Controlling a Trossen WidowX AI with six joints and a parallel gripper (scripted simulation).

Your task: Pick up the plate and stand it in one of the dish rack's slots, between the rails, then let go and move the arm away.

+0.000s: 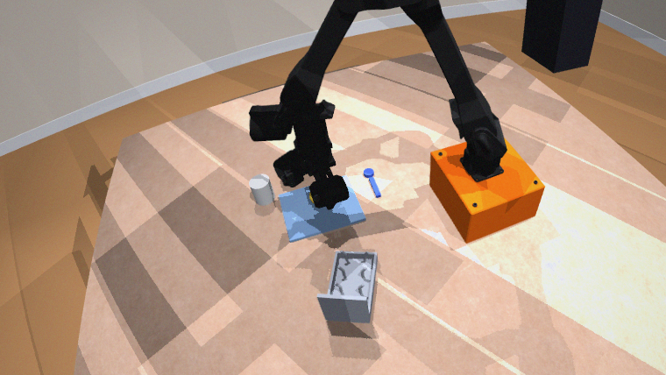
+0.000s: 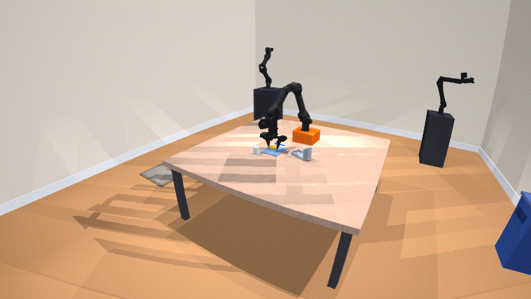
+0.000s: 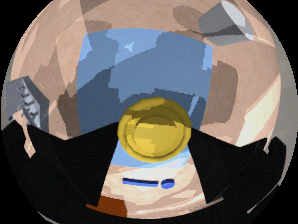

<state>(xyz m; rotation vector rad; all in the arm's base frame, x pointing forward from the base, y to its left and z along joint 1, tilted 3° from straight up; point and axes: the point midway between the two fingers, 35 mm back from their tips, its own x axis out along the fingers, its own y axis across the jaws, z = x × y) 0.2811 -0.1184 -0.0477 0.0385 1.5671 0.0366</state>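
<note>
The light blue mat is 2 cm ahead of my gripper tip and 2 cm to the left of it. Round my gripper tip: blue spoon: 10 cm behind, 1 cm to the right; yellow plate: 1 cm above; cup: 12 cm ahead, 6 cm to the right, 2 cm above.
</note>
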